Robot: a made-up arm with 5 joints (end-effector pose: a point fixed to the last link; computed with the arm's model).
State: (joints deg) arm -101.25 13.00 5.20 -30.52 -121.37
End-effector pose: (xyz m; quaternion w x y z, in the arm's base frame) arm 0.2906 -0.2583 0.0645 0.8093 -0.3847 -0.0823 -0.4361
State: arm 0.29 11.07 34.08 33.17 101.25
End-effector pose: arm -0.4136 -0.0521 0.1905 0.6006 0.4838 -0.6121 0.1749
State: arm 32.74 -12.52 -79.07 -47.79 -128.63
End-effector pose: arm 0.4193 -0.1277 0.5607 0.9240 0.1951 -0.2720 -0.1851
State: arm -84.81 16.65 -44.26 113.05 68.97
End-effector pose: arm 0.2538 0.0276 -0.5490 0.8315 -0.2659 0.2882 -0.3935
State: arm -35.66 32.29 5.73 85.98 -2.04
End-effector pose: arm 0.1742 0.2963 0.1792 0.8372 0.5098 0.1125 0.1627
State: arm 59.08 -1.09 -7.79 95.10 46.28
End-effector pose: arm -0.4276 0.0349 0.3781 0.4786 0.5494 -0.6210 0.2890
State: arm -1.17 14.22 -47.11 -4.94 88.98
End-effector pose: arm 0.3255 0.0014 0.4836 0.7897 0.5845 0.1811 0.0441
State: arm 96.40 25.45 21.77 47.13 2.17
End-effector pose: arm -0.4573 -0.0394 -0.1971 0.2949 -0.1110 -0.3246 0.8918
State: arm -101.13 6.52 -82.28 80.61 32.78
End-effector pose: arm -0.0647 -0.0936 -0.7276 0.3077 0.1412 0.6751 -0.6554
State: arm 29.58 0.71 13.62 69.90 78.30
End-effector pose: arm -0.3911 -0.0083 0.2805 0.5011 0.5414 -0.6635 0.1250
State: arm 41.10 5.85 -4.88 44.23 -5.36
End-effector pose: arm -0.3728 0.0006 0.3792 0.4726 0.4368 0.0462 0.7640
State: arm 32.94 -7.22 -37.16 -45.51 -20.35
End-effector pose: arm 0.0638 -0.2255 0.5773 0.2471 -0.2678 -0.6510 -0.6659
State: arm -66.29 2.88 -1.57 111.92 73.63
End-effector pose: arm 0.3736 0.0159 -0.0044 0.8415 -0.0525 -0.2122 -0.4941
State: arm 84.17 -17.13 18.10 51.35 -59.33
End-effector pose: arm -0.4210 -0.2567 -0.0214 0.0627 -0.1788 0.0803 0.9786
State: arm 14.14 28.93 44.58 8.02 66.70
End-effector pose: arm -0.4495 -0.1210 0.0882 0.5668 0.3198 -0.2862 0.7032
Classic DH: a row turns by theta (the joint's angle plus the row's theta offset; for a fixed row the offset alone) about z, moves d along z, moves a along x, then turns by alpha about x. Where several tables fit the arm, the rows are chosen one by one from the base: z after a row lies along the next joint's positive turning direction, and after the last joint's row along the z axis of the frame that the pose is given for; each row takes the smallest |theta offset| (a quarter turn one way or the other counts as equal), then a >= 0, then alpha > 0; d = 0 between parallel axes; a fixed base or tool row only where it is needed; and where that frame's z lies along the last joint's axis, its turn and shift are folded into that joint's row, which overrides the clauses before.
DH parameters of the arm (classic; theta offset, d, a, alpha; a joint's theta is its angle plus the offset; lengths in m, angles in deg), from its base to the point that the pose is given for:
base (fixed): 3.44 -0.0199 -0.1268 71.01
joint 1: 88.88 -0.0335 -0.0828 -93.25
joint 2: -24.14 -0.2311 0.0382 102.15
joint 3: 88.92 0.096 0.0623 -84.99
joint 4: -3.75 0 0.233 0
joint 5: -80.72 -0.5035 -0.0038 94.99
tool (fixed): -141.11 0.0449 0 0

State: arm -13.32 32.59 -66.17 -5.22 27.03
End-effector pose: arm 0.5611 0.1451 0.1702 0.4332 0.7162 0.5423 -0.0724
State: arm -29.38 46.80 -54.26 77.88 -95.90
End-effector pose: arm 0.4199 0.3460 -0.2722 0.1499 0.7582 0.6296 -0.0792
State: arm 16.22 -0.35 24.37 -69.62 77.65
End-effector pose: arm -0.1786 -0.3903 0.3324 0.3395 0.3706 0.1341 0.8540
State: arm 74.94 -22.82 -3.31 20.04 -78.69
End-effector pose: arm -0.3975 -0.3522 0.1592 0.0727 0.2841 -0.4795 -0.8271
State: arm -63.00 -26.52 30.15 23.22 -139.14
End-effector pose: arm -0.1644 -0.1275 0.3390 0.3186 -0.3395 -0.4341 -0.7712
